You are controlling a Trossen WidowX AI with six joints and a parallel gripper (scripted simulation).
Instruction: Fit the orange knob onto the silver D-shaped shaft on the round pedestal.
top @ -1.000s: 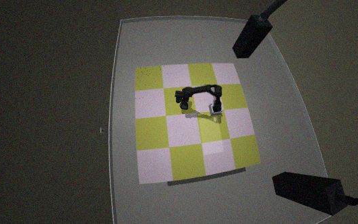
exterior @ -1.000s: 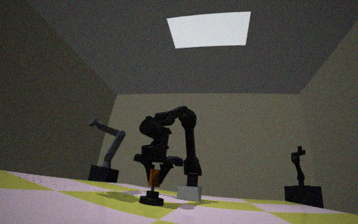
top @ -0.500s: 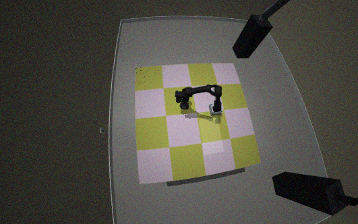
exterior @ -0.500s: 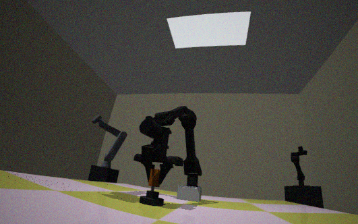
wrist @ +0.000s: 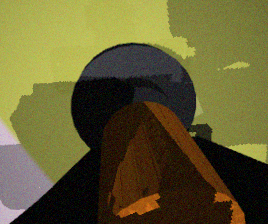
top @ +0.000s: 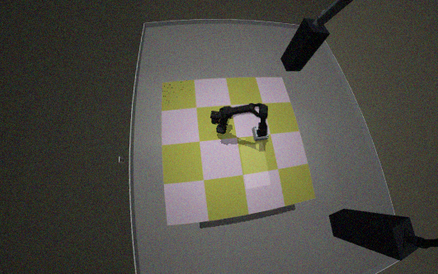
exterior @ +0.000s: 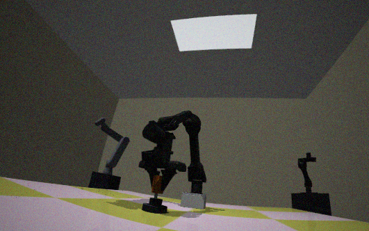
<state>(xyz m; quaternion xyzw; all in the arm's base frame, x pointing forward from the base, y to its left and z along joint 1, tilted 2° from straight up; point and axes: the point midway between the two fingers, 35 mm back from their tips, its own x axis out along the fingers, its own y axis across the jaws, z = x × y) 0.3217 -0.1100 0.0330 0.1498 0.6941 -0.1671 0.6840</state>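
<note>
Now: the orange knob 3 cm above my gripper tip. Round my gripper tip: round dark pedestal (4 cm below).
</note>
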